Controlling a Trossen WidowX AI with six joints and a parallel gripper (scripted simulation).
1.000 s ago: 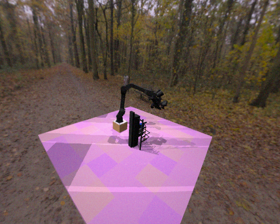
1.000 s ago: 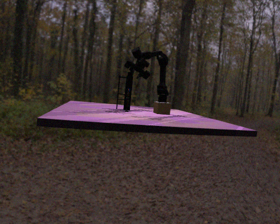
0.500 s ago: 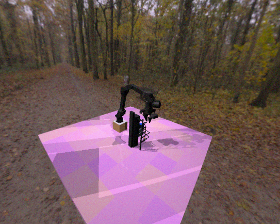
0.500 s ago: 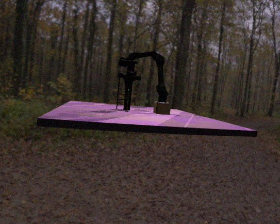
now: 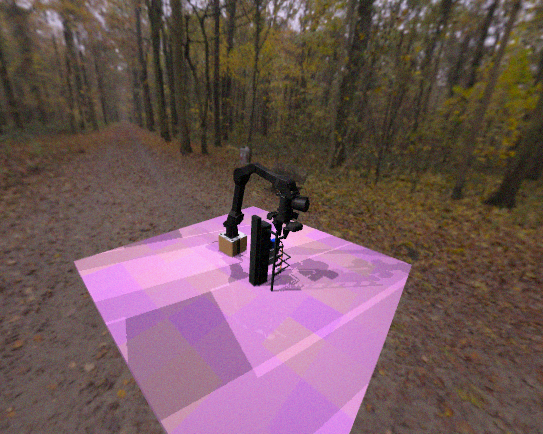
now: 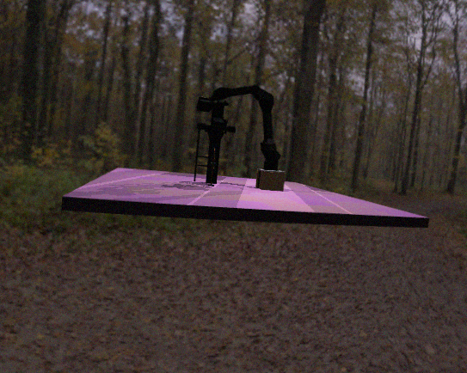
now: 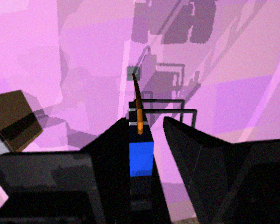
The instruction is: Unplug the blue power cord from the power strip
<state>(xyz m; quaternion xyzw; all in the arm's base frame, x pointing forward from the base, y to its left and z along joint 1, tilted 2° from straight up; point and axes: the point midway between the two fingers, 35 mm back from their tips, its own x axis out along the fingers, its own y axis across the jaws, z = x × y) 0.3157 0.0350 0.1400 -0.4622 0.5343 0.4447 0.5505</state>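
My gripper tip is 10 mm past the blue plug, 60 mm to the left of it and 10 mm above it. Round my gripper tip: grey square: 20 mm to the left, 190 mm below; then black power strip: 30 mm behind, 130 mm to the right, 50 mm below.
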